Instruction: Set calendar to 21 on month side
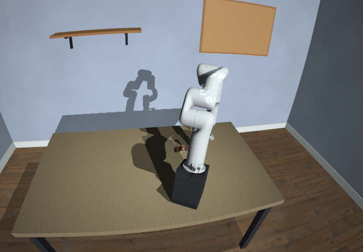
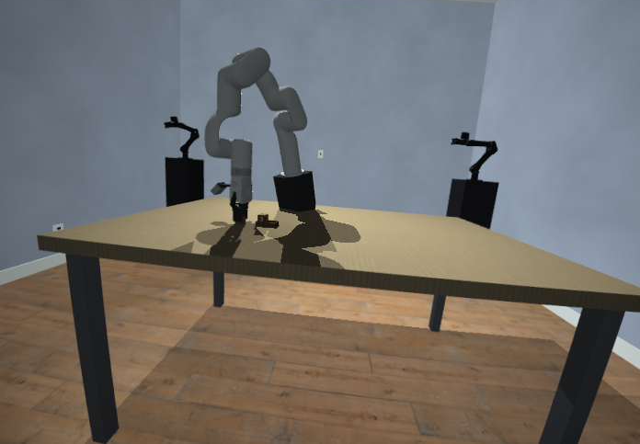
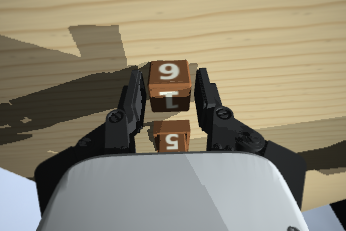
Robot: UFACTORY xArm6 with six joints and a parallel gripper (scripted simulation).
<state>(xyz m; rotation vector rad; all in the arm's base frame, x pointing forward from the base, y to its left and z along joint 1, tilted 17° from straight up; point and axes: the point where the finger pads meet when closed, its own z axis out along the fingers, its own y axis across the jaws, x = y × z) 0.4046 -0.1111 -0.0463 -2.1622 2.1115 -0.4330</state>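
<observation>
Now: hand 110 mm to the right of the brown wooden tray and 20 mm above it.
</observation>
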